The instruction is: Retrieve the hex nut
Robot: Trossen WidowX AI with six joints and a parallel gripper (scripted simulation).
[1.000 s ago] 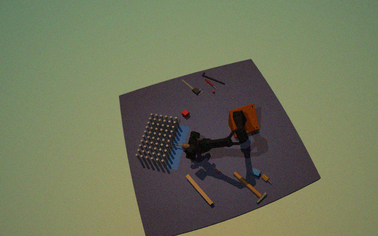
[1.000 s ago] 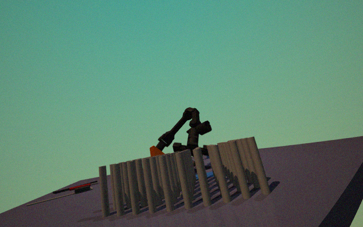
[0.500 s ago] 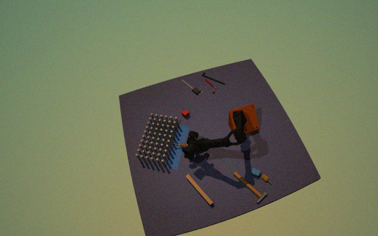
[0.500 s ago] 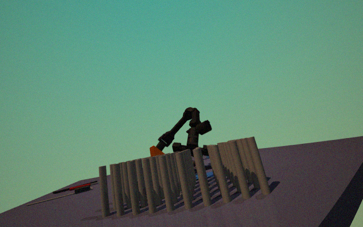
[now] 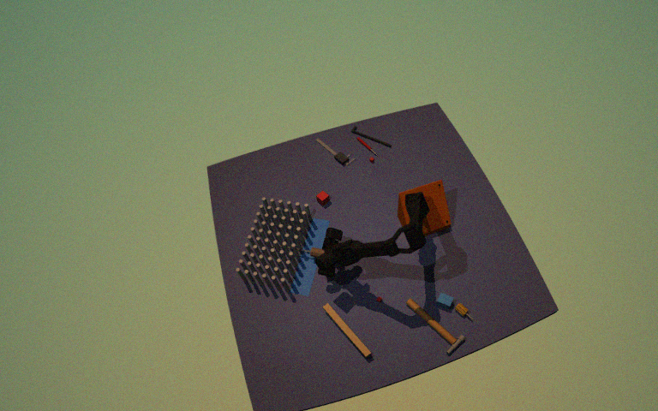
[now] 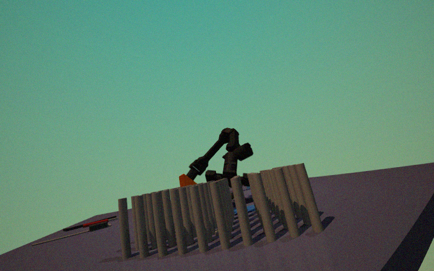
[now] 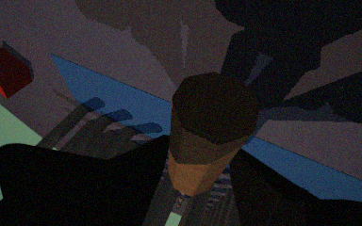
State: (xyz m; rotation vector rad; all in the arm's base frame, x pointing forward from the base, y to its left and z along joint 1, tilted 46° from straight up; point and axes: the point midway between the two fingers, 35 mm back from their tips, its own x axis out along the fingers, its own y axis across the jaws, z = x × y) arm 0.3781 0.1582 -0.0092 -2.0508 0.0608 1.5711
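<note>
Now: the blue taped strip 5 cm ahead of my gripper tip, 4 cm below it and 2 cm to the right of it. Round my gripper tip: blue cube (43 cm behind, 32 cm to the left, 2 cm below); hook tool (10 cm ahead, 4 cm to the right, 1 cm below); red cube (28 cm to the right, 5 cm behind, 2 cm below).
</note>
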